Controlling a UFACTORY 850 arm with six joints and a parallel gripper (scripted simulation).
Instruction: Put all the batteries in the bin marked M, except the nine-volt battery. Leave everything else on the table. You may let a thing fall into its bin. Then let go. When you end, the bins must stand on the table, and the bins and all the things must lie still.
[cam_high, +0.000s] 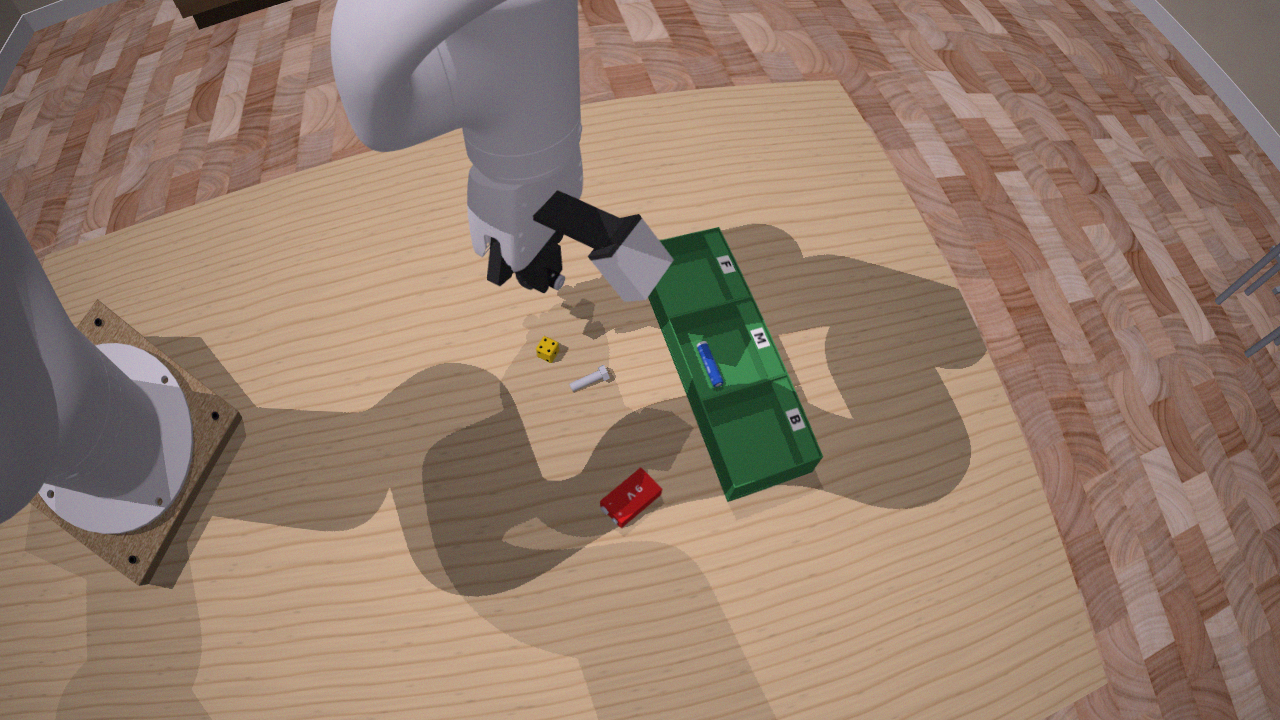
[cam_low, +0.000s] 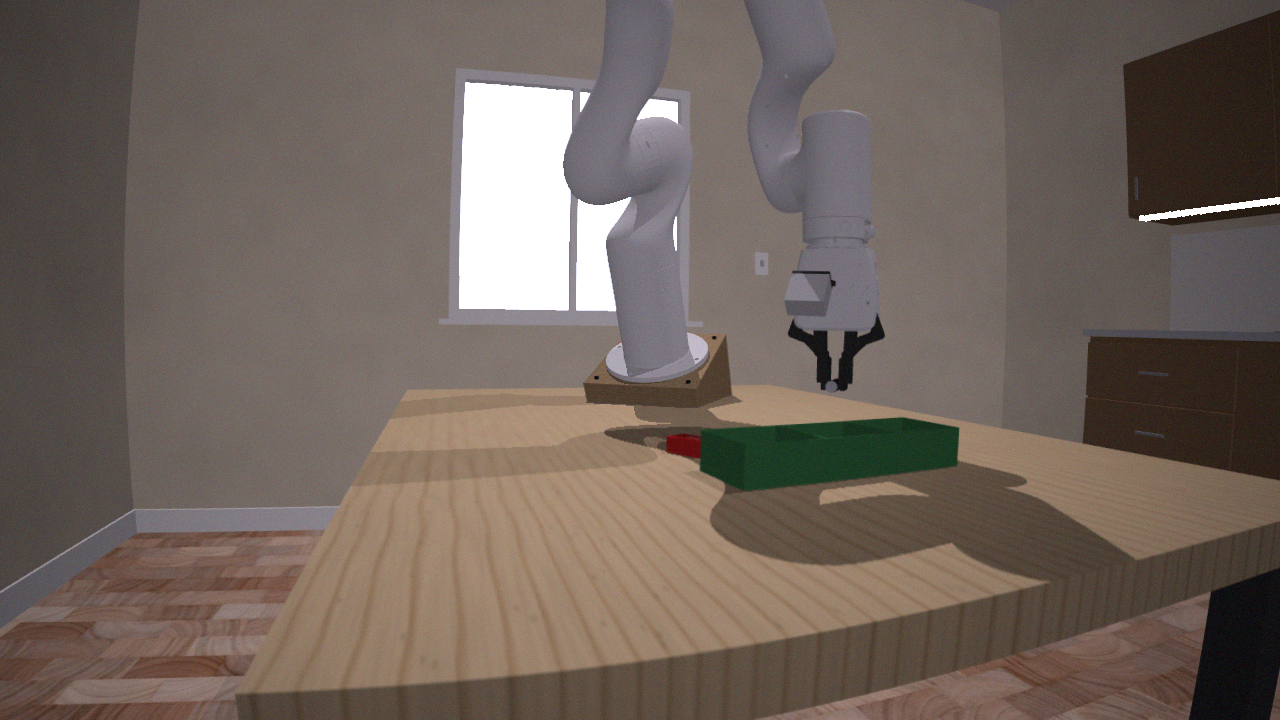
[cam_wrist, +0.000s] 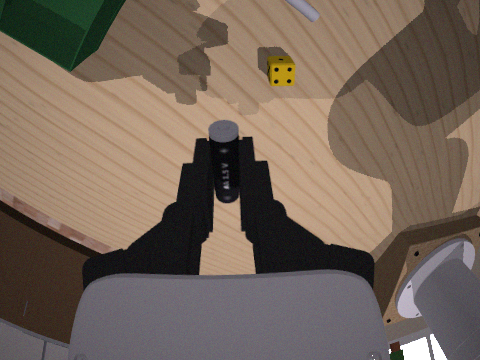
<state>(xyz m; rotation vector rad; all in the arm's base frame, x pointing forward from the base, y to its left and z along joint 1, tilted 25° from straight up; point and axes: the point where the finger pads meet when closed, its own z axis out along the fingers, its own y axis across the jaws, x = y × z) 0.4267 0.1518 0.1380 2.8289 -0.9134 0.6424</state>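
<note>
Now: the green three-part bin 16 cm ahead of my hand, 8 cm to the right of it and 6 cm below it. The rest, counted from my hand: yellow die: 5 cm to the right, 7 cm below; then white bolt: 4 cm ahead, 8 cm to the right, 8 cm below; then black battery: 2 cm below.
</note>
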